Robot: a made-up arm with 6 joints.
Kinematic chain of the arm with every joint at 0, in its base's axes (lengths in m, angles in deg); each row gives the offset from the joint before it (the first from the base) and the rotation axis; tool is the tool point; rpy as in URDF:
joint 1: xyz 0 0 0.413 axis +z
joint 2: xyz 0 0 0 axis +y
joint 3: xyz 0.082 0 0.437 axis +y
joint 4: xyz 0.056 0 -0.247 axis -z
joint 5: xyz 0 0 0 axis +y
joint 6: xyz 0.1 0 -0.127 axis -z
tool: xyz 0 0 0 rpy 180 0 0
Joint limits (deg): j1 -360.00..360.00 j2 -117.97..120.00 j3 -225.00..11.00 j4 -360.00..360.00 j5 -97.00..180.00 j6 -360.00..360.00
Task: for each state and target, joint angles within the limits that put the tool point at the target. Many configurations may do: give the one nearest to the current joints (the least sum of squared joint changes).
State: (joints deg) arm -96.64 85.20 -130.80 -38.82 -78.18 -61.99
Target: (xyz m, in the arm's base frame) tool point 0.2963 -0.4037 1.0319
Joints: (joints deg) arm -62.81 31.10 -143.62 -30.72 -35.12 -61.99
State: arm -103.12 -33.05 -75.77 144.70 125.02 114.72
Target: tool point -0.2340 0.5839 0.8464
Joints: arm -63.17 -77.01 -105.69 160.08 121.71 114.72
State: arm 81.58 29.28 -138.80 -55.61 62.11 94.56
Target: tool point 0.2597 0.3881 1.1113
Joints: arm 61.96 16.54 -151.72 -58.93 57.97 94.56
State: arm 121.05 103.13 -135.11 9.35 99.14 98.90
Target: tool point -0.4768 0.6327 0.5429
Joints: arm 125.40 62.01 -159.97 11.42 82.03 98.90
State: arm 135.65 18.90 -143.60 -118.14 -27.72 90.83
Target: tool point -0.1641 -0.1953 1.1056
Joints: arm 193.21 -0.15 -150.60 -104.32 -38.85 90.83
